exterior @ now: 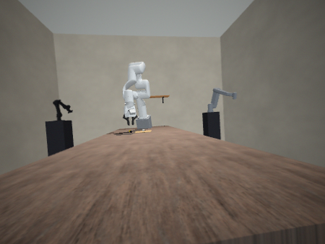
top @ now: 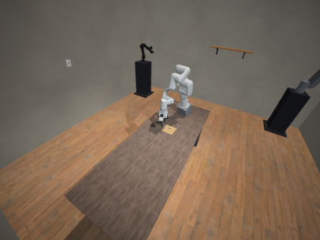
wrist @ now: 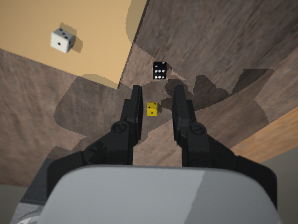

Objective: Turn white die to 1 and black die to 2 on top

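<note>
The black die is 10 mm behind my hand and 80 mm below it. Round my hand: tan mat 10 mm ahead, 110 mm to the left, 80 mm below; then small yellow die 70 mm behind, 20 mm to the right, 80 mm below; then white die 10 mm behind, 110 mm to the left, 70 mm below.
</note>
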